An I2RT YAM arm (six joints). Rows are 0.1 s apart.
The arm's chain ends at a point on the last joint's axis. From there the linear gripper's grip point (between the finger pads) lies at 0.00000 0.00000 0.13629 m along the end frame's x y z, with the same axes.
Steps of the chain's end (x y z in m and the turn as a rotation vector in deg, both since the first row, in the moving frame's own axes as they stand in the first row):
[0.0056, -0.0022, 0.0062, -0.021, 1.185, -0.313]
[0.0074, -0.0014, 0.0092, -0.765, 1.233, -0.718]
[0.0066, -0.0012, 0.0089, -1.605, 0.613, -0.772]
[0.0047, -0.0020, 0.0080, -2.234, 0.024, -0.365]
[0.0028, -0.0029, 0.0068, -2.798, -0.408, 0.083]
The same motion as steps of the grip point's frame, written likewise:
[0.0084, -0.0022, 0.0062, -0.021, 1.185, -0.313]
[0.0103, 0.0004, 0.0092, -0.765, 1.233, -0.718]
[0.0081, 0.0026, 0.0088, -1.605, 0.613, -0.772]
[0.0048, 0.0033, 0.0079, -2.234, 0.024, -0.365]
[0.0018, 0.0038, 0.0066, -2.798, -0.408, 0.083]

